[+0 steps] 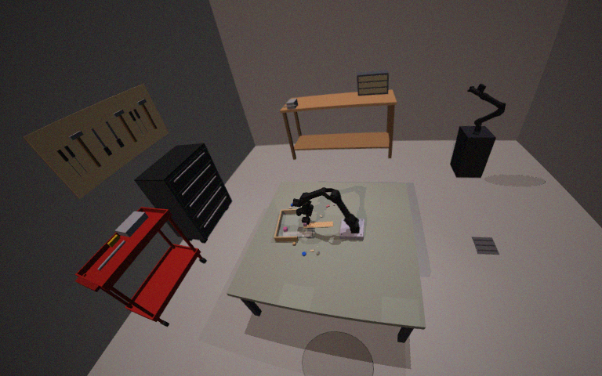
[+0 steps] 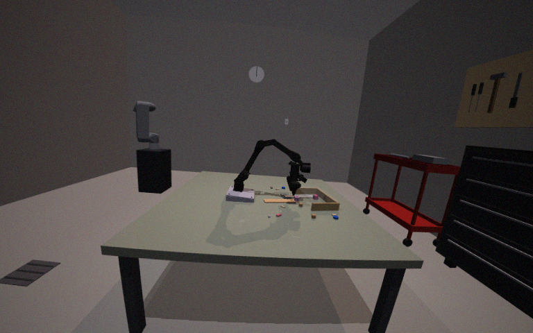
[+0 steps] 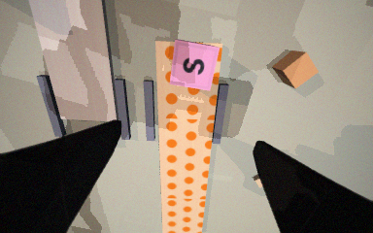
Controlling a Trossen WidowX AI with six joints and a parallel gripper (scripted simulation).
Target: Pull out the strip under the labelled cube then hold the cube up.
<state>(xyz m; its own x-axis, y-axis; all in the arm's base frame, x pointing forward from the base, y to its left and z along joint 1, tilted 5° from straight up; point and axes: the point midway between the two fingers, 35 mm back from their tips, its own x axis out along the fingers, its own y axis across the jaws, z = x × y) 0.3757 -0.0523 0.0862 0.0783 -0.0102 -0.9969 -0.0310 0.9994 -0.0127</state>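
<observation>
My gripper tip is now 50 mm past the pale cube, 90 mm to the right of it and 50 mm above it.
</observation>
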